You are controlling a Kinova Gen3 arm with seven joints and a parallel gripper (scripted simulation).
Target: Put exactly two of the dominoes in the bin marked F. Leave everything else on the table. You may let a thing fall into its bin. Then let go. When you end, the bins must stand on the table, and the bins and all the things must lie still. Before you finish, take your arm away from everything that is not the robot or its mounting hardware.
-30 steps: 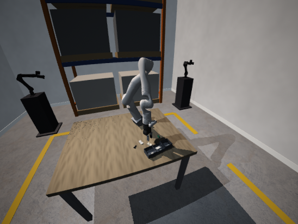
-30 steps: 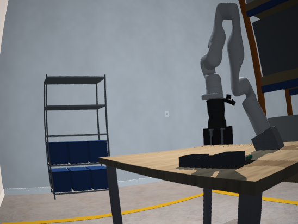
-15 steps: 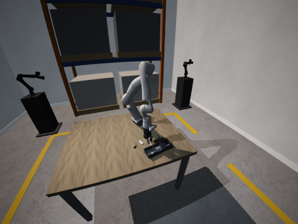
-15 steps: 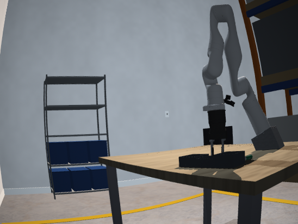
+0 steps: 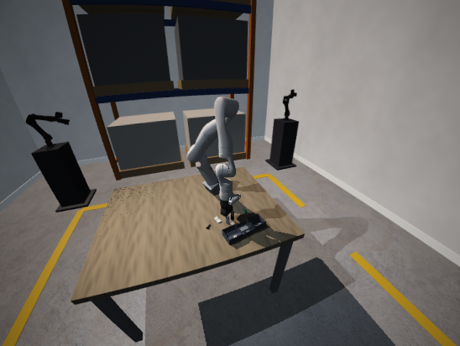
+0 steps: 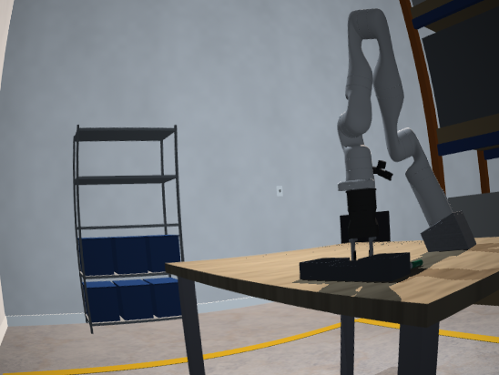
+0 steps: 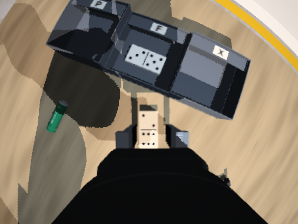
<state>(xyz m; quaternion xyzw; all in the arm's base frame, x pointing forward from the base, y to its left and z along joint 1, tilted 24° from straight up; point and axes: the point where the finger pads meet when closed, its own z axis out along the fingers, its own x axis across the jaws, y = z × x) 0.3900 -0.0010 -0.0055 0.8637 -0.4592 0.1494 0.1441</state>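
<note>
Now: the green cylinder 6 cm behind my hand, 13 cm to the left of it and 2 cm below it. The rest, counted from my hand: dark piece 1 cm behind, 14 cm to the right, 3 cm below.
</note>
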